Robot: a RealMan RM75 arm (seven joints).
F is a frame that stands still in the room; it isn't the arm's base.
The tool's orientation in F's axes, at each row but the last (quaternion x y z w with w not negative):
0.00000 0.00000 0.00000 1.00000
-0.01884 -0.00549 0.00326 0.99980
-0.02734 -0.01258 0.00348 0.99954
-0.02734 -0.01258 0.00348 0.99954
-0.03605 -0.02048 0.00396 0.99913
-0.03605 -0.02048 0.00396 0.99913
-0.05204 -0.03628 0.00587 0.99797
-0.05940 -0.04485 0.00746 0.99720
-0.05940 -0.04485 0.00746 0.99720
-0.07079 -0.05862 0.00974 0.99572
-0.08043 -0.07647 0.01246 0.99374
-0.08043 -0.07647 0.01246 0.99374
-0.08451 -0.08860 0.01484 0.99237
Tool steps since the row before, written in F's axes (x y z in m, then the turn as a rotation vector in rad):
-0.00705 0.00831 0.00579 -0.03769 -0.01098 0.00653
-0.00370 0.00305 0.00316 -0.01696 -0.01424 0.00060
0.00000 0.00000 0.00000 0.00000 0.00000 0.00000
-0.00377 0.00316 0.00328 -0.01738 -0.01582 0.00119
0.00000 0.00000 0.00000 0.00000 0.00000 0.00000
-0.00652 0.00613 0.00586 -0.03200 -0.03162 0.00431
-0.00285 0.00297 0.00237 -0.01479 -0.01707 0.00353
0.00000 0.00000 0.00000 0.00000 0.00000 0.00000
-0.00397 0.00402 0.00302 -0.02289 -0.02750 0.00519
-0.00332 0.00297 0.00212 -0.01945 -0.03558 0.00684
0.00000 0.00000 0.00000 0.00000 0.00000 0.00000
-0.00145 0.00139 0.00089 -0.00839 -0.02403 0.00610
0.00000 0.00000 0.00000 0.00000 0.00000 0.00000
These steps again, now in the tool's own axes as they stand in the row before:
-0.00705 0.00831 0.00579 -0.03769 -0.01098 0.00653
-0.00364 0.00295 0.00331 -0.01705 -0.01415 0.00025
0.00000 0.00000 0.00000 0.00000 0.00000 0.00000
-0.00366 0.00300 0.00354 -0.01747 -0.01575 0.00076
0.00000 0.00000 0.00000 0.00000 0.00000 0.00000
-0.00622 0.00573 0.00655 -0.03209 -0.03164 0.00334
-0.00263 0.00273 0.00287 -0.01476 -0.01723 0.00282
0.00000 0.00000 0.00000 0.00000 0.00000 0.00000
-0.00360 0.00367 0.00382 -0.02289 -0.02770 0.00396
-0.00297 0.00268 0.00289 -0.01951 -0.03597 0.00405
0.00000 0.00000 0.00000 0.00000 0.00000 0.00000
-0.00125 0.00125 0.00131 -0.00827 -0.02459 0.00345
0.00000 0.00000 0.00000 0.00000 0.00000 0.00000

